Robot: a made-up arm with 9 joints.
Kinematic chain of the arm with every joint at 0, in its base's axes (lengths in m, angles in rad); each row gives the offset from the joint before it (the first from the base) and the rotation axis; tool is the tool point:
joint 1: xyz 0 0 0.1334 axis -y
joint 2: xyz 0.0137 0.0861 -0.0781 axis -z
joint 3: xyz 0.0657 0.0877 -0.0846 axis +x
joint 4: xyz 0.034 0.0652 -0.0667 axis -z
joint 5: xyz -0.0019 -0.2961 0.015 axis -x
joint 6: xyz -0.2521 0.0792 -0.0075 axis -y
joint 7: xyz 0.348 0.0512 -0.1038 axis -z
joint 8: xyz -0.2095 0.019 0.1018 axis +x
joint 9: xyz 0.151 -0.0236 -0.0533 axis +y
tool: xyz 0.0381 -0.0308 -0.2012
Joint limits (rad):
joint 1: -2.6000..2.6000
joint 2: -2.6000..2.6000
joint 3: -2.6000..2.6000
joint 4: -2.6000..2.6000
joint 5: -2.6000..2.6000
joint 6: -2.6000..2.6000
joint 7: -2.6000..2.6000
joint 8: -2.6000..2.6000
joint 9: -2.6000..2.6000
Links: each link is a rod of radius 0.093 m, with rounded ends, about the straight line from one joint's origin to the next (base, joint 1, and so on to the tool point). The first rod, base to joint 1, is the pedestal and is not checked.
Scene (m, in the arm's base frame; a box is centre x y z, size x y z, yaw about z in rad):
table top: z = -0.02
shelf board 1: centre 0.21 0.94 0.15 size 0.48 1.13 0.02 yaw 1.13
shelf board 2: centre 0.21 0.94 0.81 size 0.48 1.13 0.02 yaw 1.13
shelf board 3: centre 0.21 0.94 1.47 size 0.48 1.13 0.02 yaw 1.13
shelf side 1: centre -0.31 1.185 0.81 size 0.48 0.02 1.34 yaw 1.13
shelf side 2: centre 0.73 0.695 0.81 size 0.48 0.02 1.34 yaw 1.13
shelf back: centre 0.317 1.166 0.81 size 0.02 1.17 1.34 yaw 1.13
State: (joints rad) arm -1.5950 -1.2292 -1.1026 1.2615 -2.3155 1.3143 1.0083 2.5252 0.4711
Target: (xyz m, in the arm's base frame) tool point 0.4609 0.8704 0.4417
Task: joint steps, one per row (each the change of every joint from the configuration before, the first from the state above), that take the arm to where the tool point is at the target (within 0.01 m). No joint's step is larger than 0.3 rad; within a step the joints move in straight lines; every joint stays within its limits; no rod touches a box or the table.
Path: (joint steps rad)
1: -0.0008 0.1504 0.2220 0.0044 0.1576 0.0178 -0.1564 -0.0842 0.1880
2: -0.0007 0.1505 0.2221 0.0043 0.1576 0.0178 -0.1563 -0.0842 0.1880
3: -0.0008 0.1504 0.2220 0.0044 0.1576 0.0178 -0.1564 -0.0842 0.1880
4: -0.1684 0.1883 0.1855 0.1592 0.2847 0.0457 -0.1656 0.0124 0.1328
5: -0.1684 0.1882 0.1855 0.1592 0.2847 0.0458 -0.1655 0.0124 0.1327
6: -0.1628 0.0178 0.0002 0.1564 -0.1209 0.1012 0.2206 0.0905 -0.2322
7: -0.1627 0.0177 0.0003 0.1565 -0.1210 0.1012 0.2207 0.0904 -0.2322
8: -0.1628 0.0177 0.0002 0.1564 -0.1209 0.1012 0.2206 0.0905 -0.2322

